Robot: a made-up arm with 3 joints.
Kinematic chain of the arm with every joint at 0, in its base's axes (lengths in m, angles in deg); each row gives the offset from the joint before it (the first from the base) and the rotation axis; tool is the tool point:
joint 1: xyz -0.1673 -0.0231 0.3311 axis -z
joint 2: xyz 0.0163 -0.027 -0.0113 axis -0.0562 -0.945 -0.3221
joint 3: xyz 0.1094 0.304 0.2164 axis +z
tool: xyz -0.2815 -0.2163 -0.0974
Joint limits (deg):
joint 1: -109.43..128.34
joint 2: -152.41..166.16
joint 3: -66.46..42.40
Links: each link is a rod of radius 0.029 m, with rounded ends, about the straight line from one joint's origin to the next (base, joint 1, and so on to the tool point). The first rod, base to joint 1, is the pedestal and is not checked.
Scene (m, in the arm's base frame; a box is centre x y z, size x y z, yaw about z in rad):
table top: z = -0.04
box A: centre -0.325 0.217 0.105 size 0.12 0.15 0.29 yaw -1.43
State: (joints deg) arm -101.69 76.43 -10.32
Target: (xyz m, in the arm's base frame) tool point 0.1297 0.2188 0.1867
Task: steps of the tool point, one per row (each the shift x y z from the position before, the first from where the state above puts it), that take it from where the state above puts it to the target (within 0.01 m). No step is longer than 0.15 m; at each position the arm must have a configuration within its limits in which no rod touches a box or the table.
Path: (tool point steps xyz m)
1: -0.1012 0.0857 -0.0275
2: -0.0701 0.1241 0.0071
3: -0.0285 0.1371 0.0429
4: 0.0097 0.1240 0.0731
5: 0.1035 0.0668 -0.0174
6: 0.1128 0.0364 -0.0165
7: 0.1139 0.0060 -0.0155
8: 0.1069 -0.0222 -0.0143
9: 0.0933 -0.0463 -0.0131
10: 0.0747 -0.0650 -0.0118
11: 0.0532 -0.0772 -0.0104

